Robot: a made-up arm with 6 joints. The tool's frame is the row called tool.
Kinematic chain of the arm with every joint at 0, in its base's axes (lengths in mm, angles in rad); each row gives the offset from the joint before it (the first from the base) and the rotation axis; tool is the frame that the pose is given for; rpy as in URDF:
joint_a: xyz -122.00 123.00 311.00 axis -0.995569 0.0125 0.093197
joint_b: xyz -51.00 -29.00 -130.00 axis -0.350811 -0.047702 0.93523
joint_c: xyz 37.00 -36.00 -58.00 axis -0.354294 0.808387 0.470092
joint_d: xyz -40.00 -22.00 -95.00 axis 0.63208 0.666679 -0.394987
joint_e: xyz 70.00 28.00 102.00 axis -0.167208 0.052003 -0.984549
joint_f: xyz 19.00 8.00 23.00 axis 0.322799 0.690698 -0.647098
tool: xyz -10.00 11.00 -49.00 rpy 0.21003 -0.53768 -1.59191
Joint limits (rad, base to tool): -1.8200..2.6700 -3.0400..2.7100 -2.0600..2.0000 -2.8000..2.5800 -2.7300..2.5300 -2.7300..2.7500
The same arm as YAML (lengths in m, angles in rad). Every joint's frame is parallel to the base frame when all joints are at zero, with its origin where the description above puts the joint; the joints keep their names.
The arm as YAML. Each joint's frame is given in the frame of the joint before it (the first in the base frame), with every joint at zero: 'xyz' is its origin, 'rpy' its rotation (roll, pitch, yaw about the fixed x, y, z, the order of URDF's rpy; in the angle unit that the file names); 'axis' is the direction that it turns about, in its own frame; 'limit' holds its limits. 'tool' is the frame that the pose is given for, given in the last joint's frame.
units:
  length: m
  angle: rad
joints:
  - name: joint_a
    type: revolute
    origin:
      xyz: [-0.122, 0.123, 0.311]
      rpy: [0.0, 0.0, 0.0]
    axis: [-0.995569, 0.0125, 0.093197]
    limit:
      lower: -1.82
      upper: 2.67
  - name: joint_b
    type: revolute
    origin:
      xyz: [-0.051, -0.029, -0.13]
      rpy: [0.0, 0.0, 0.0]
    axis: [-0.350811, -0.047702, 0.93523]
    limit:
      lower: -3.04
      upper: 2.71
  - name: joint_c
    type: revolute
    origin:
      xyz: [0.037, -0.036, -0.058]
      rpy: [0.0, 0.0, 0.0]
    axis: [-0.354294, 0.808387, 0.470092]
    limit:
      lower: -2.06
      upper: 2.0
  - name: joint_d
    type: revolute
    origin:
      xyz: [-0.04, -0.022, -0.095]
      rpy: [0.0, 0.0, 0.0]
    axis: [0.63208, 0.666679, -0.394987]
    limit:
      lower: -2.8
      upper: 2.58
  - name: joint_e
    type: revolute
    origin:
      xyz: [0.07, 0.028, 0.102]
      rpy: [0.0, 0.0, 0.0]
    axis: [-0.167208, 0.052003, -0.984549]
    limit:
      lower: -2.73
      upper: 2.53
  - name: joint_f
    type: revolute
    origin:
      xyz: [0.019, 0.008, 0.023]
      rpy: [0.0, 0.0, 0.0]
    axis: [0.322799, 0.690698, -0.647098]
    limit:
      lower: -2.73
      upper: 2.75
tool:
  origin:
    xyz: [-0.01, 0.011, -0.049]
    rpy: [0.21, -0.5377, -1.5919]

